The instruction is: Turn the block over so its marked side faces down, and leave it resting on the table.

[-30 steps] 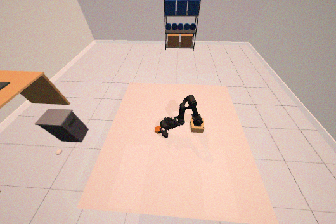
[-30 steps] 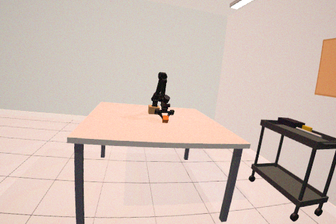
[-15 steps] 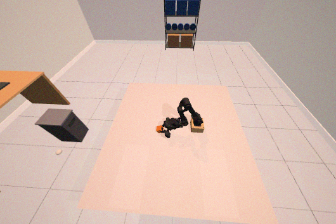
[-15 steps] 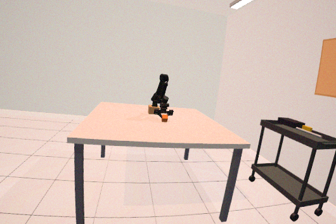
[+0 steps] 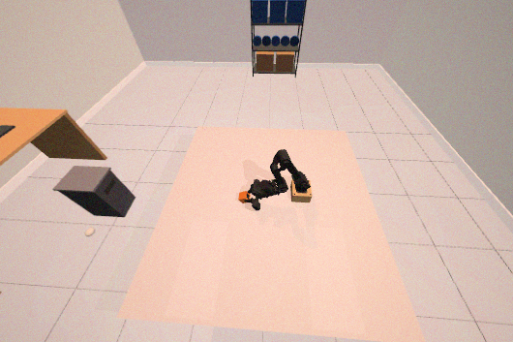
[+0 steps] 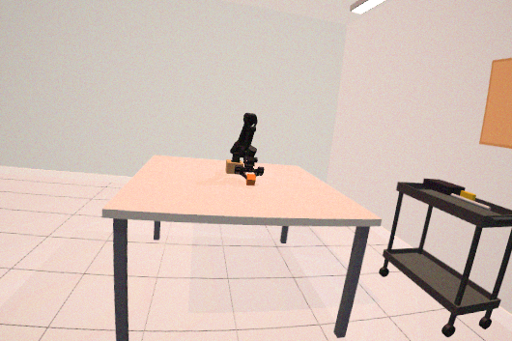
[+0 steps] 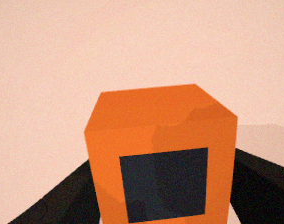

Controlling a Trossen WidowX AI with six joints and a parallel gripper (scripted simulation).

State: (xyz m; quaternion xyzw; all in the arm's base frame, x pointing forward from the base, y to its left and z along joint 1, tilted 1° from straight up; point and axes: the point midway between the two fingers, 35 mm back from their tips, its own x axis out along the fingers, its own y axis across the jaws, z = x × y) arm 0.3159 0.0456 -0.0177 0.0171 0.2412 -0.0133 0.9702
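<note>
Right now my gripper tip is 1 cm past the orange block.
</note>
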